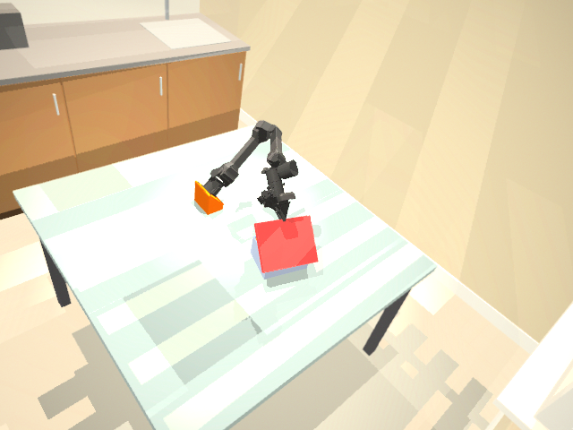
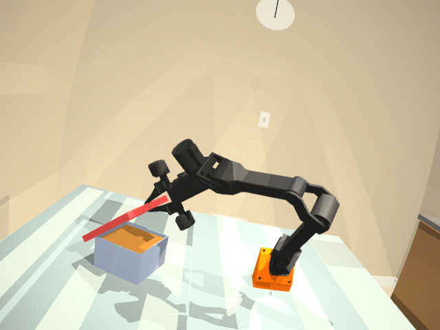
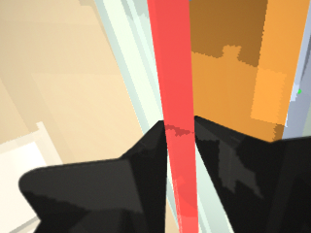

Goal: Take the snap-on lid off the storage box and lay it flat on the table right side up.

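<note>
The red lid is 60 mm ahead of my gripper tip, 20 mm to the right of it and 50 mm below it. Also, from my gripper tip: storage box 30 mm ahead, 10 mm to the right, 150 mm below.
</note>
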